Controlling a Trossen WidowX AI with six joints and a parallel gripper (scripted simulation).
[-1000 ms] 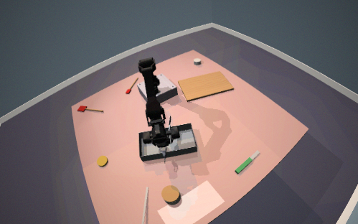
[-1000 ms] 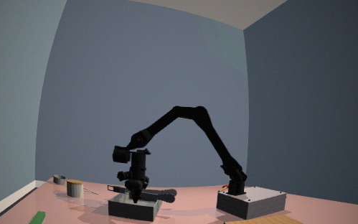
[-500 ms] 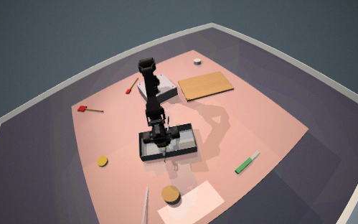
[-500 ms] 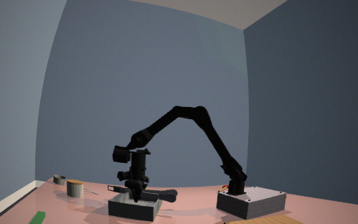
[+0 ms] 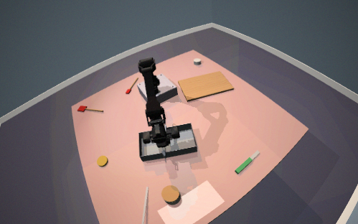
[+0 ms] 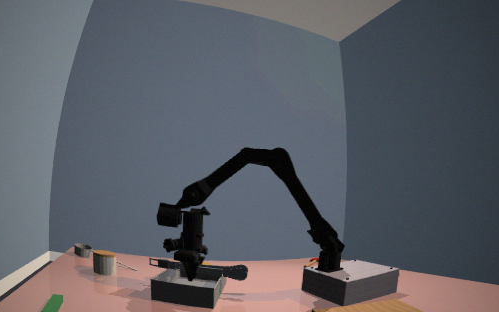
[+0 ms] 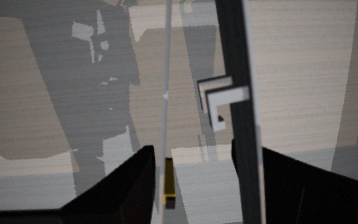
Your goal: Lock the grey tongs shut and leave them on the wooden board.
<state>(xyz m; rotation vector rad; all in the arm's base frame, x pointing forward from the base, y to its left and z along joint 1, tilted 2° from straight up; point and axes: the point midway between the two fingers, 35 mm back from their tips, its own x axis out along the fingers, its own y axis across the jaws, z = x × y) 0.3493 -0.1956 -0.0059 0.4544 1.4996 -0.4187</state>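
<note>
The roasting tin is 2 cm to the left of my gripper tip. Round my gripper tip: cork-lidded jar (25 cm ahead, 16 cm to the right); yellow disc (34 cm to the right, 17 cm behind, 2 cm below); wooden board (54 cm to the left, 20 cm behind, 2 cm below).
</note>
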